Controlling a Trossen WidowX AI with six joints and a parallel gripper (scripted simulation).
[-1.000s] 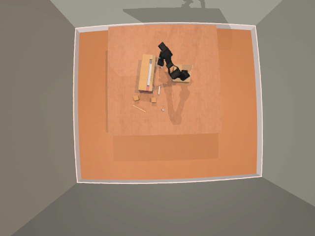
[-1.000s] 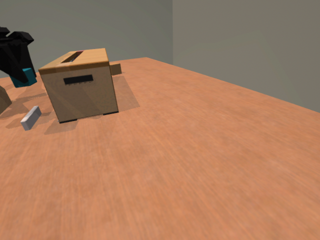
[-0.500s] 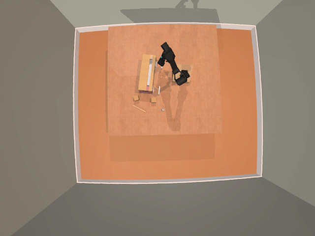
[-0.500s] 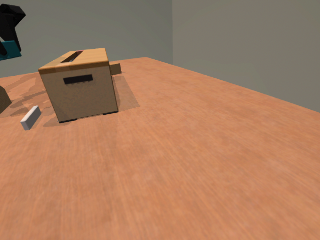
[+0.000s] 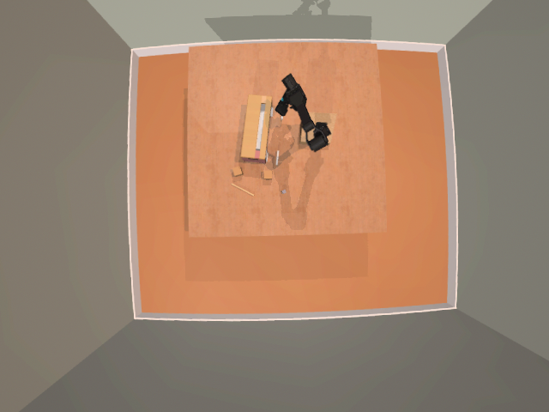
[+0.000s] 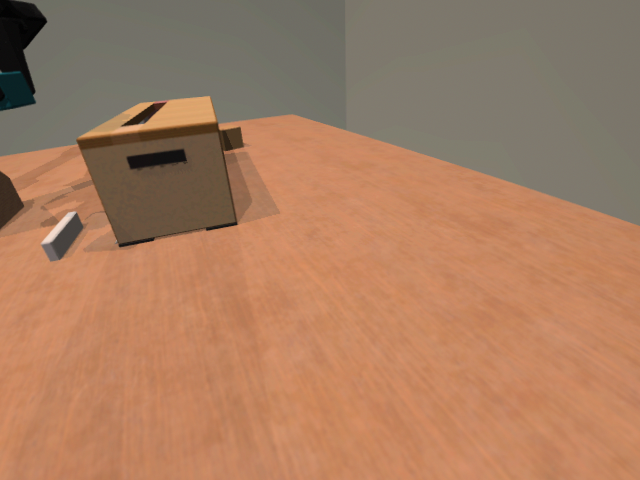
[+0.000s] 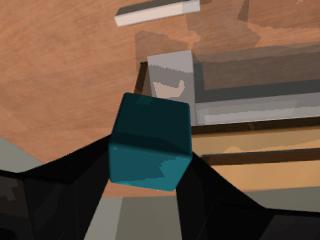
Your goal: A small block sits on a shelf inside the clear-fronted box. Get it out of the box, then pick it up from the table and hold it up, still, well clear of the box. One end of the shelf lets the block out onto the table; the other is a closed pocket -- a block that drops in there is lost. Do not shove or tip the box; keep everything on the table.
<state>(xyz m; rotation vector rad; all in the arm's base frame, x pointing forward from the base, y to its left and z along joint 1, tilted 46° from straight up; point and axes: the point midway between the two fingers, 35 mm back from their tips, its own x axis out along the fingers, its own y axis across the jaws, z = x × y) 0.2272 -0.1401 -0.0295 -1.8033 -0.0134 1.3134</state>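
The teal block is 10 mm behind my gripper tip, 10 mm to the left of it and 10 mm above it. From my gripper tip the other things lie so: thin stick (230 mm ahead, 500 mm to the left, 170 mm below); then tiny grey cube (40 mm behind, 510 mm to the left, 170 mm below); then tan box (100 mm ahead, 140 mm to the left, 110 mm below).
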